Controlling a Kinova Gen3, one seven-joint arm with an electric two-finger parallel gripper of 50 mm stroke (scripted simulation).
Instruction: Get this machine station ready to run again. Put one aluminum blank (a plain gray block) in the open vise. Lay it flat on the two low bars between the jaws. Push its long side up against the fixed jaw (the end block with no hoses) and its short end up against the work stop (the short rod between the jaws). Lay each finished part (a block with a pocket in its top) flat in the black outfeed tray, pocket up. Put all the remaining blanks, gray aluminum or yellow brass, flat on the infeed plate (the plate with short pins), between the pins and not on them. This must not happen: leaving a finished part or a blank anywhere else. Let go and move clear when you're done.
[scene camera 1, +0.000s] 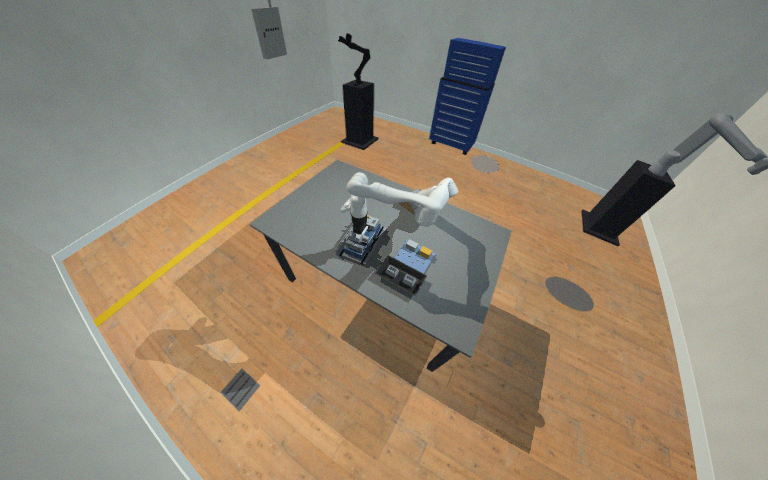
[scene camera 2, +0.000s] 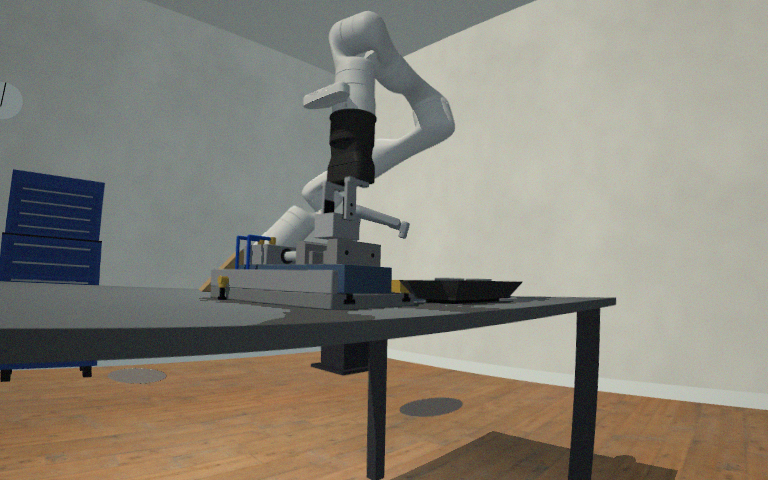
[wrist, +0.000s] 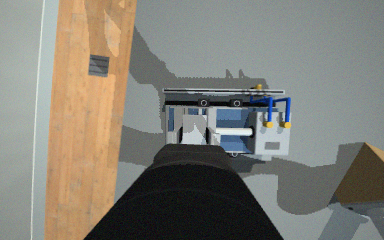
Note:
In view: the gripper (scene camera 2: 337, 221).
The gripper shows as well in the wrist view (wrist: 194, 132).

